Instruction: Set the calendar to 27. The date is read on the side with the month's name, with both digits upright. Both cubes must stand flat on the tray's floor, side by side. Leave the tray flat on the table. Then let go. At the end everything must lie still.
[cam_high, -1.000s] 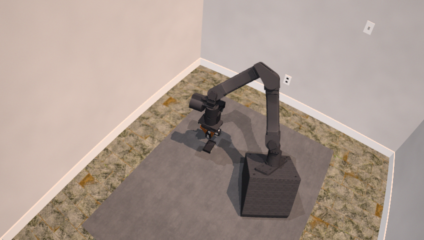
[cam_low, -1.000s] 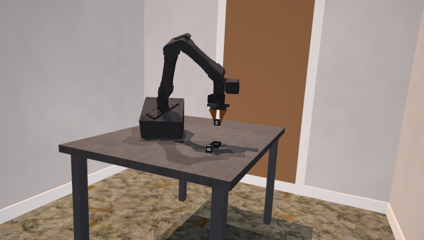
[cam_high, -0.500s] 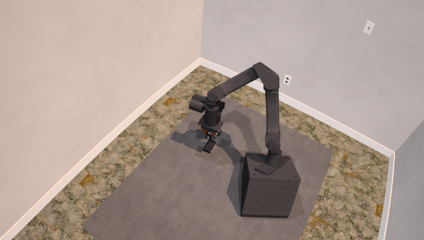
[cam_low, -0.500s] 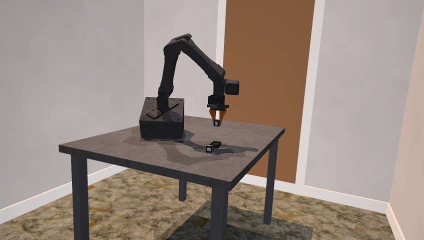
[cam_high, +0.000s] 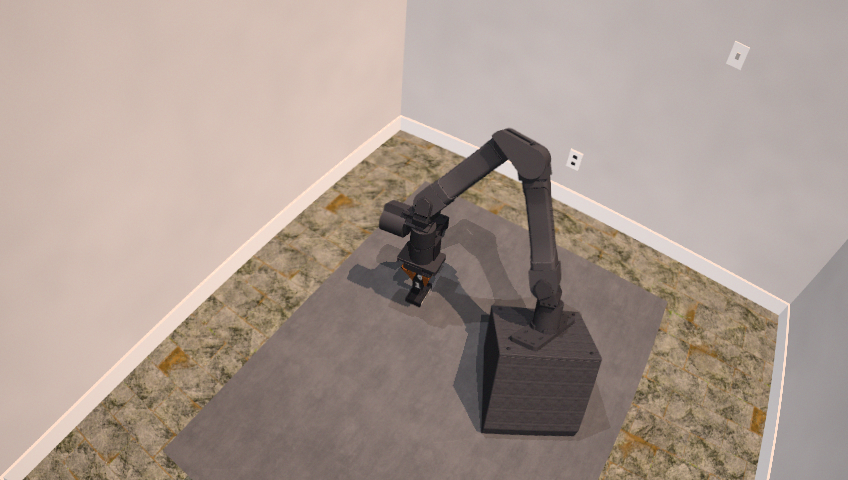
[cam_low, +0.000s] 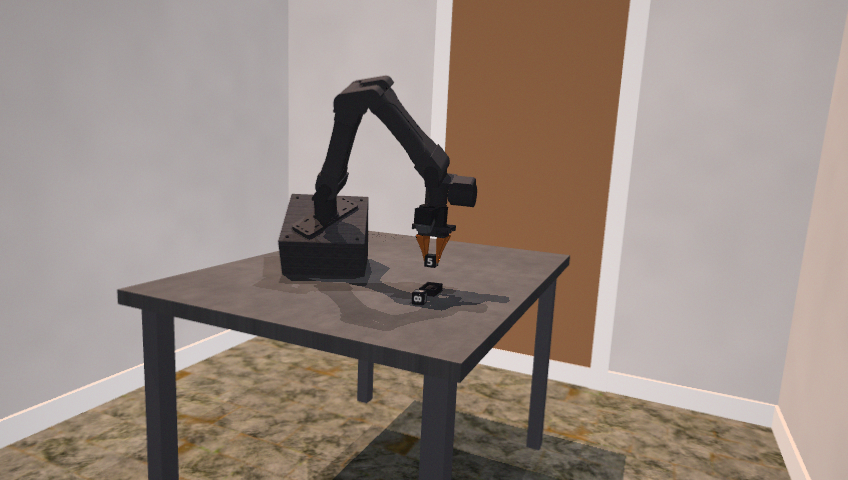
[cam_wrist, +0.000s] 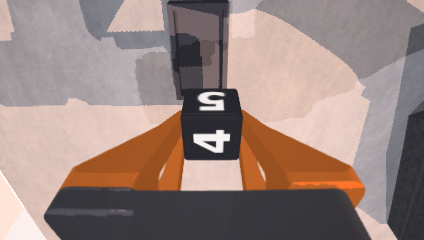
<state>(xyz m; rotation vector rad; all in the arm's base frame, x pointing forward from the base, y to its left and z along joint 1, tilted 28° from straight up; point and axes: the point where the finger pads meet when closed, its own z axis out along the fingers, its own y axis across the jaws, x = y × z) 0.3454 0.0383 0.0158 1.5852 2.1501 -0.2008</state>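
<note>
Now: hand 1 cm short of the black tray, 1 cm to the left of it and 7 cm above it. Round my hand: black digit cube (4 cm ahead, 12 cm to the right, 7 cm below); then black cube (right at my hand).
</note>
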